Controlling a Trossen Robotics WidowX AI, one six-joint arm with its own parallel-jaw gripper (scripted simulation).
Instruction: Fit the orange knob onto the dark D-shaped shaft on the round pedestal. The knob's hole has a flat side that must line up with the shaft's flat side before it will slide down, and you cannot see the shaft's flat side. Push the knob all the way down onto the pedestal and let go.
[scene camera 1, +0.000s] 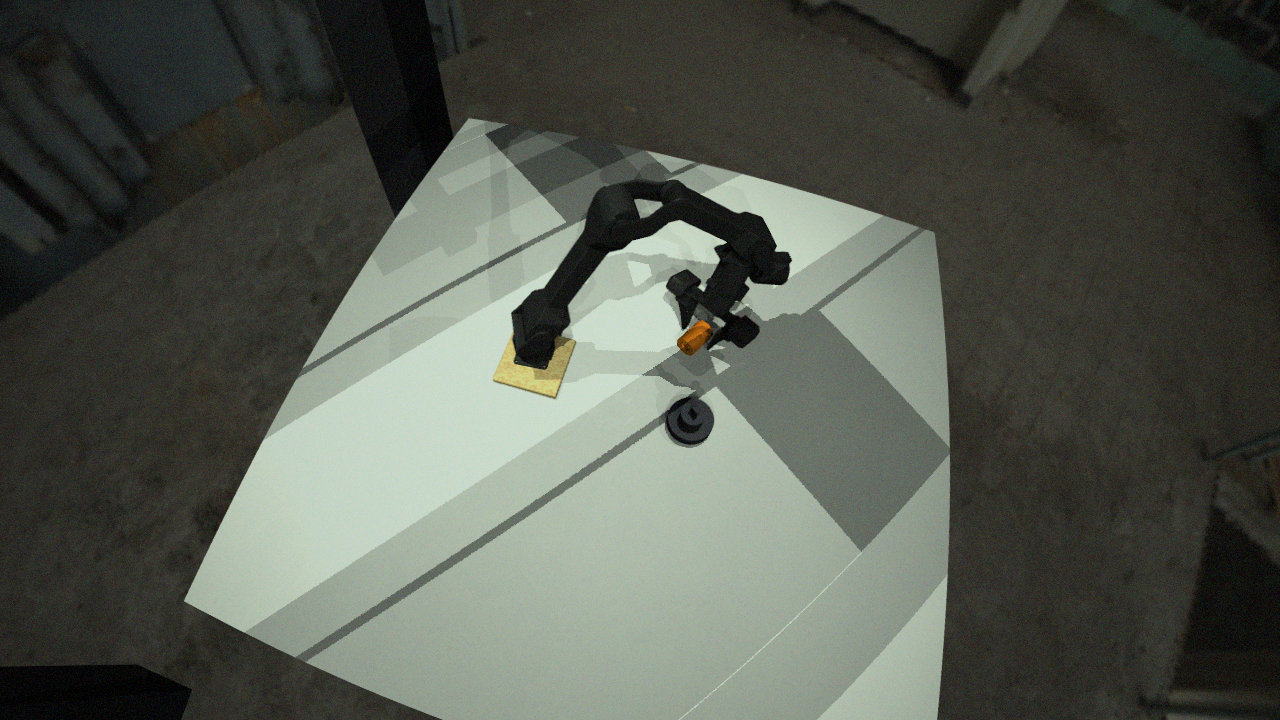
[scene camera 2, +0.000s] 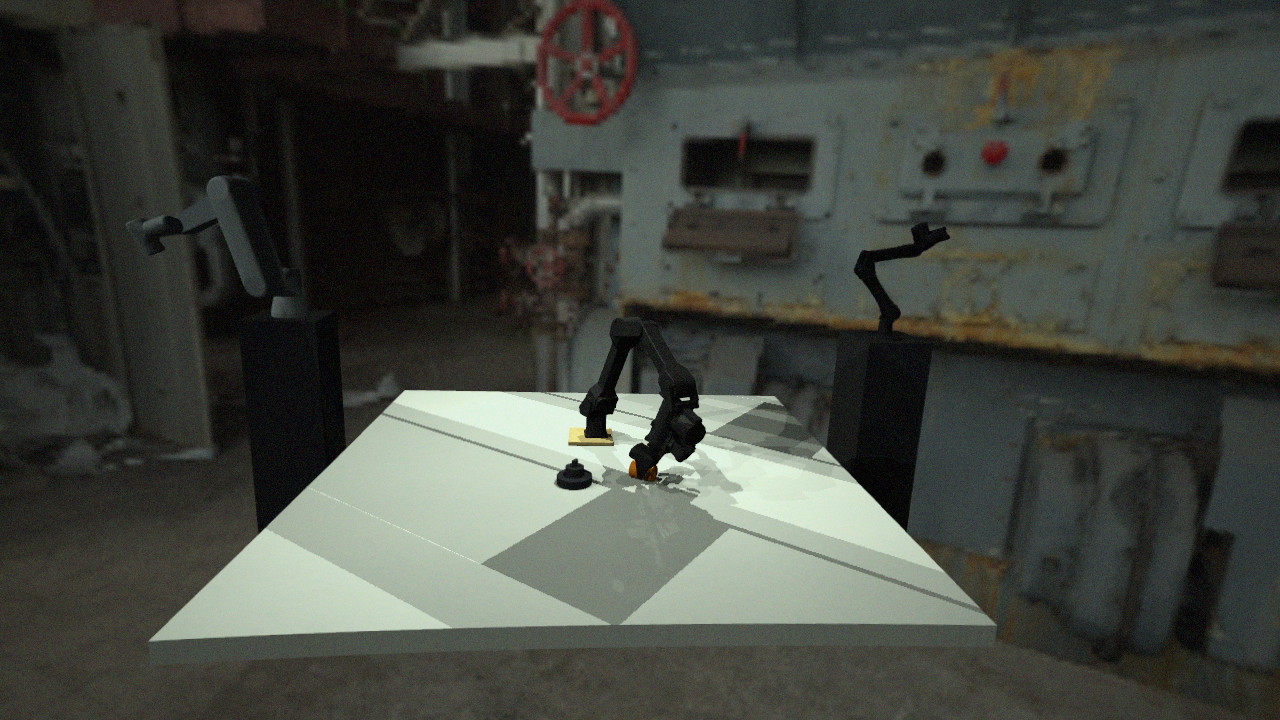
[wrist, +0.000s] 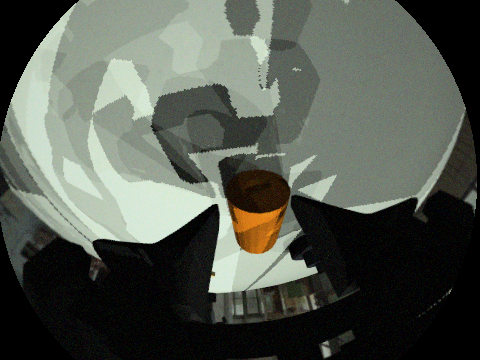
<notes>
My gripper (scene camera 1: 696, 338) is open and holds nothing. I also see an orange knob (scene camera 1: 701, 332) and a round pedestal (scene camera 1: 690, 421).
My gripper is seen too in scene camera 2 (scene camera 2: 644, 474) and in the wrist view (wrist: 255, 205). The round pedestal also shows in scene camera 2 (scene camera 2: 574, 477).
</notes>
